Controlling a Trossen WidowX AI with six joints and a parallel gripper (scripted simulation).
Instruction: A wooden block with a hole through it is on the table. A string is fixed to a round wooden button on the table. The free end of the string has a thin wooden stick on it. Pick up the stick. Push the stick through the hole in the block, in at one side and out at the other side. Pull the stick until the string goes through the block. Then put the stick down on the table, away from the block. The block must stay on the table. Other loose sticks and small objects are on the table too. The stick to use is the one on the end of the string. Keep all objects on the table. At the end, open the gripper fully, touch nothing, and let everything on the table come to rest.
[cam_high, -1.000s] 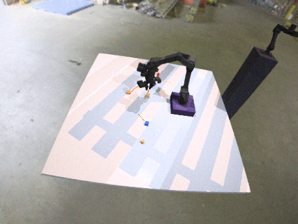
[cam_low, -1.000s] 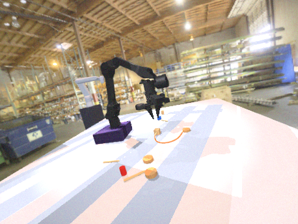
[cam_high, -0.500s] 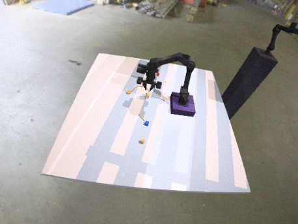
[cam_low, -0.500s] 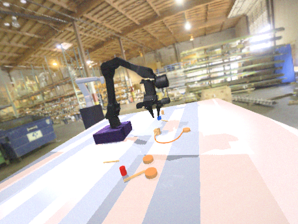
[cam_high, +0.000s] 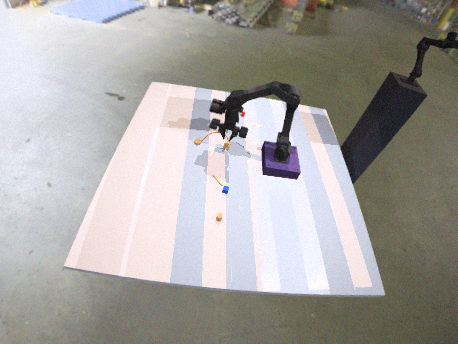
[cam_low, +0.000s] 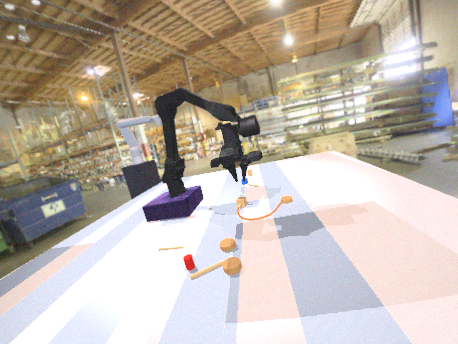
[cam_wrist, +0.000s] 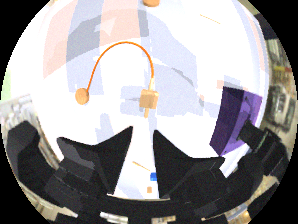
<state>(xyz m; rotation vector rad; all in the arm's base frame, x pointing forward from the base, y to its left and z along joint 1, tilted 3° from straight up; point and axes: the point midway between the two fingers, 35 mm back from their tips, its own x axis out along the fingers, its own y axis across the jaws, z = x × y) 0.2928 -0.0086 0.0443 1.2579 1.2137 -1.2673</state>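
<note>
Right now my gripper tip is 7 cm above the wooden block and 3 cm to the left of it. Round my gripper tip: red peg: 35 cm to the right, 7 cm below, 5 cm behind; blue cube: 25 cm to the left, 7 cm below, 6 cm behind; round wooden button: 16 cm ahead, 8 cm below, 2 cm to the right.
</note>
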